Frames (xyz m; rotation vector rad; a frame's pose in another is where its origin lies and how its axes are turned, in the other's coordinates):
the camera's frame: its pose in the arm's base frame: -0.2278 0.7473 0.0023 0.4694 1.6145 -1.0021
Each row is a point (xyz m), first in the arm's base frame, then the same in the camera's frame.
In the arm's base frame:
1: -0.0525 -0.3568 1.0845
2: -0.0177 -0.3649 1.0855
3: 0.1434 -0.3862 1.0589
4: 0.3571 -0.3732 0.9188
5: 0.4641 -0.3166 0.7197
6: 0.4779 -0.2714 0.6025
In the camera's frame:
1: -0.8391 -0.8762 0.9742
2: -0.8488 -0.8551 1.0014
3: -0.8676 -0.7372 1.1148
4: -0.8032 -0.5200 1.2337
5: -0.6607 -0.3369 1.2551
6: -0.5646 -0.2592 1.2289

